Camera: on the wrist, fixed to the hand. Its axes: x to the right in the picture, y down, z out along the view.
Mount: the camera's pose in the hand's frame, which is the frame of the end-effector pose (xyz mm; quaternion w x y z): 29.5 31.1 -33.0 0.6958 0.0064 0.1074 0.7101
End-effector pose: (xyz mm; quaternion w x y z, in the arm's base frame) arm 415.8 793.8 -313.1 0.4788 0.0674 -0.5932 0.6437
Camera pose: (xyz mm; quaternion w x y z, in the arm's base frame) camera 394.3 842.0 -325.0 0.0607 0.4404 0.4051 -0.7989
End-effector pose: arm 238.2 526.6 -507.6 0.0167 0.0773 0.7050 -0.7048
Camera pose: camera 216.0 561.8 -542.1 0.4359 0.6302 0.4329 -0.4748
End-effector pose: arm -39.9 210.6 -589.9 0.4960 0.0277 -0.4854 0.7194
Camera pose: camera -63.3 253.7 -612.8 0.1138 0.3995 0.2996 -0.8589
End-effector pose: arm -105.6 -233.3 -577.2 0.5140 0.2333 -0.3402 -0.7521
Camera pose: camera -74.1 -277.2 -575.6 0.9268 0.0048 -0.3520 -0.1311
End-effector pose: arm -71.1 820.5 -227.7 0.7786 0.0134 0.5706 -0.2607
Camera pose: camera -80.8 846.3 -274.2 0.6655 0.4475 0.4695 0.3693
